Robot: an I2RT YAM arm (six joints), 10 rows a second.
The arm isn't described. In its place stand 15 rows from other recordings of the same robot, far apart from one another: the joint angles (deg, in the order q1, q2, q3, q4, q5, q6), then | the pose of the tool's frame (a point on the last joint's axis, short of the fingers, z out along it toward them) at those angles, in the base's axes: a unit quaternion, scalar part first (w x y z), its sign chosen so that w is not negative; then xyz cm.
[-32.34 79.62 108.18 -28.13 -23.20 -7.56] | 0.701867, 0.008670, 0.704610, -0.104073, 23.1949, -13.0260, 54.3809
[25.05 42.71 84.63 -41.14 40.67 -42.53] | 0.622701, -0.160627, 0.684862, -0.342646, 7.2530, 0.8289, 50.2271
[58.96 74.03 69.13 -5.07 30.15 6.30] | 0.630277, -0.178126, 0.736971, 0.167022, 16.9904, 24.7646, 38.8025
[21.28 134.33 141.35 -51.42 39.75 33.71] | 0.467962, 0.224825, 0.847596, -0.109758, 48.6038, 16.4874, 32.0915
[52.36 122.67 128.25 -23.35 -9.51 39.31] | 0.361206, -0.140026, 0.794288, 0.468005, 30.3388, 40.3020, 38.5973
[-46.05 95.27 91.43 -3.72 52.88 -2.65] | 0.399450, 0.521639, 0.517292, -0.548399, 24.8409, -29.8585, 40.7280
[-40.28 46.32 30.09 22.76 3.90 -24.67] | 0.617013, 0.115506, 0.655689, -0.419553, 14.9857, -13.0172, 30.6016
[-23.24 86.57 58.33 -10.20 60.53 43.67] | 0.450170, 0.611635, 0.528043, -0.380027, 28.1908, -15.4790, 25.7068
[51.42 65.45 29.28 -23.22 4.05 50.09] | 0.193280, -0.001861, 0.963975, 0.182732, 12.6228, 15.4206, 16.3227
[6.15 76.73 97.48 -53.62 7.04 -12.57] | 0.473485, -0.113604, 0.869722, -0.080563, 25.8055, 2.3418, 45.4024
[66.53 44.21 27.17 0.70 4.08 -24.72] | 0.569795, -0.556835, 0.574671, 0.187140, 7.7070, 17.1144, 25.2349
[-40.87 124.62 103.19 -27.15 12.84 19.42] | 0.325818, 0.500988, 0.783948, -0.168161, 36.6788, -32.7847, 21.5576
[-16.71 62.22 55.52 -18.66 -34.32 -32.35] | 0.568255, -0.266140, 0.778485, 0.014740, 23.6325, -4.9989, 33.3792
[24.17 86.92 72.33 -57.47 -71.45 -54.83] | 0.274556, -0.580320, 0.560858, 0.522769, 24.5567, 14.7202, 29.2293
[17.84 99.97 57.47 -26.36 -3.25 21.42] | 0.163341, 0.025495, 0.982319, 0.087856, 31.0069, 10.1912, 15.0062
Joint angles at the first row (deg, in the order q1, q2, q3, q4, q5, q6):
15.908, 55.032, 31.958, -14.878, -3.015, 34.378
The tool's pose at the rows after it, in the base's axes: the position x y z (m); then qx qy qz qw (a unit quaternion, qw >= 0):
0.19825, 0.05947, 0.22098, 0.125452, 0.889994, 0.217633, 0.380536
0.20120, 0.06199, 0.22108, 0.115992, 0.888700, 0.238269, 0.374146
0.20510, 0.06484, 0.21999, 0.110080, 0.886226, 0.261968, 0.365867
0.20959, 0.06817, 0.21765, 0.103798, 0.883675, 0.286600, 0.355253
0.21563, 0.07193, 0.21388, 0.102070, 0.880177, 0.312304, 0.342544
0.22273, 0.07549, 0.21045, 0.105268, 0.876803, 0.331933, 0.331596
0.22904, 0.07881, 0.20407, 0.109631, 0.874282, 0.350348, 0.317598
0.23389, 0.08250, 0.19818, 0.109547, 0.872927, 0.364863, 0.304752
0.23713, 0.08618, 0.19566, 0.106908, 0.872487, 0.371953, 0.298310
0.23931, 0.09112, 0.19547, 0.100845, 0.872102, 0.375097, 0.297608
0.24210, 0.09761, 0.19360, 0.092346, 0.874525, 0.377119, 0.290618
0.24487, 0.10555, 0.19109, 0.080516, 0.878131, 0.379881, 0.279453
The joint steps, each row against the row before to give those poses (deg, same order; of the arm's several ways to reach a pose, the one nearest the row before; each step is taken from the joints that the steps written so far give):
0.000, 0.988, 0.297, 0.498, -1.579, -0.188
-0.010, 0.964, 0.239, 1.179, -2.674, 0.153
-0.023, 1.344, 0.111, 1.734, -2.868, 0.735
0.034, 1.699, 0.029, 2.057, -3.031, 0.844
0.042, 2.322, 0.022, 2.683, -2.982, 1.453
0.058, 2.582, 0.347, 2.549, -2.076, 1.650
0.057, 2.724, -0.090, 2.809, -2.068, 1.731
0.278, 2.382, -0.044, 2.300, -1.729, 1.160
0.505, 1.517, 0.296, 1.216, -0.697, 0.533
0.934, 0.993, 0.470, 0.858, 0.126, 0.173
1.162, 1.599, 0.754, 0.423, -0.080, -0.039
1.375, 1.878, 0.960, 0.131, -0.392, -0.197

